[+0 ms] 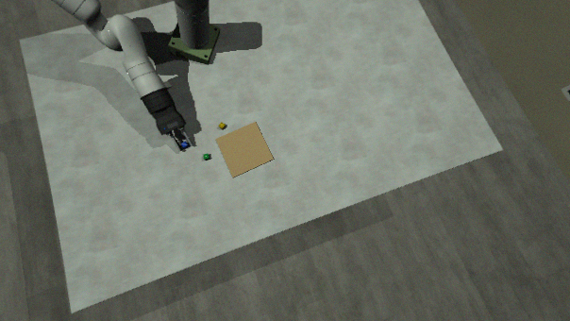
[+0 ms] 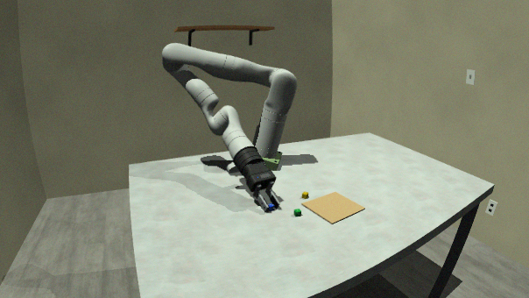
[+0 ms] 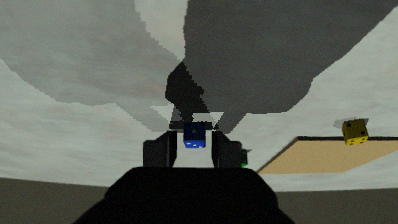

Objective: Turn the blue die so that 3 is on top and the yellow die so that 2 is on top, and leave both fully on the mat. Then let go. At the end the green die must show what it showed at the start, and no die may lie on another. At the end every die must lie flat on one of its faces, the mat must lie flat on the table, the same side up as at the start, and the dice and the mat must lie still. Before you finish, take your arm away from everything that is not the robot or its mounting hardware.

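Right now the blue die is 10 mm below my hand. The rest, counted from my hand: yellow die (10 mm ahead, 130 mm to the left, 10 mm below); tan mat (110 mm ahead, 160 mm to the left, 20 mm below); green die (70 mm ahead, 40 mm to the left, 10 mm below).
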